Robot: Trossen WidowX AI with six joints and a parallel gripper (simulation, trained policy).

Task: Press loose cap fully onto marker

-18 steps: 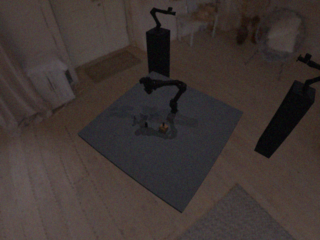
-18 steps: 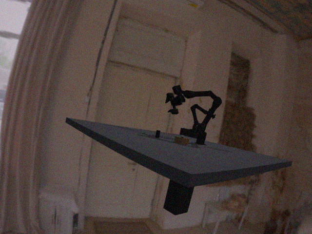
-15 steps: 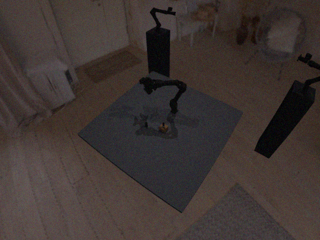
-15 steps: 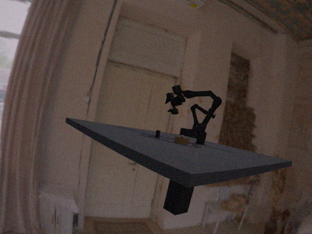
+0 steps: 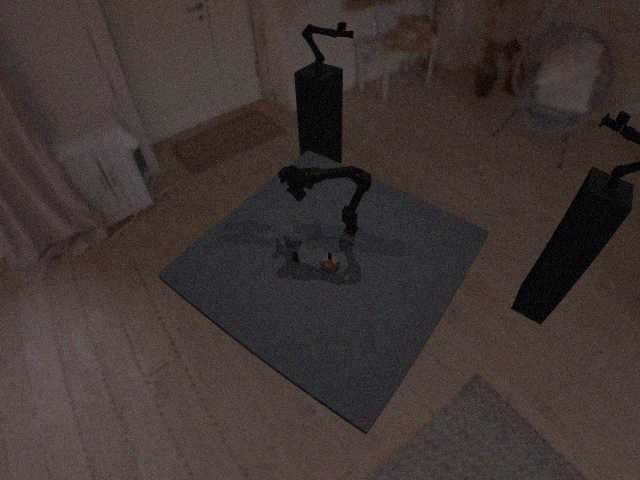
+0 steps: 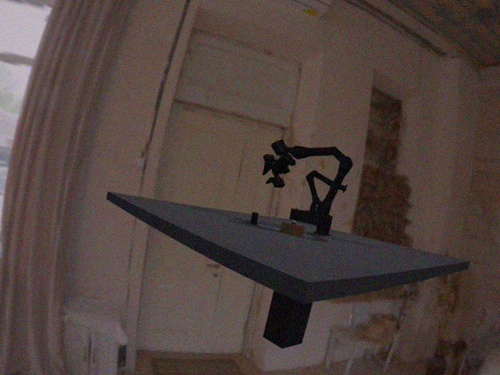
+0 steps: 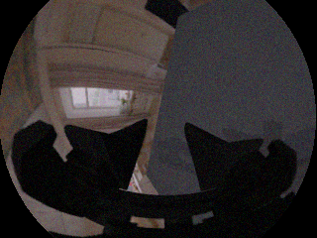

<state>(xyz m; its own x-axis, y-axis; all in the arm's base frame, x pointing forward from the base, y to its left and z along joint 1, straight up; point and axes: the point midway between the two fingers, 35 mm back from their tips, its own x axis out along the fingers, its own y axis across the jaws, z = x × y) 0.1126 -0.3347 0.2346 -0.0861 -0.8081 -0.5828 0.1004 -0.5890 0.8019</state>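
Right now my gripper tip is 23 cm short of the dark cap, 25 cm to the right of it and 19 cm above it. Round my gripper tip: tan holder block (16 cm ahead, 41 cm to the left, 20 cm below); then marker (16 cm ahead, 41 cm to the left, 14 cm below).
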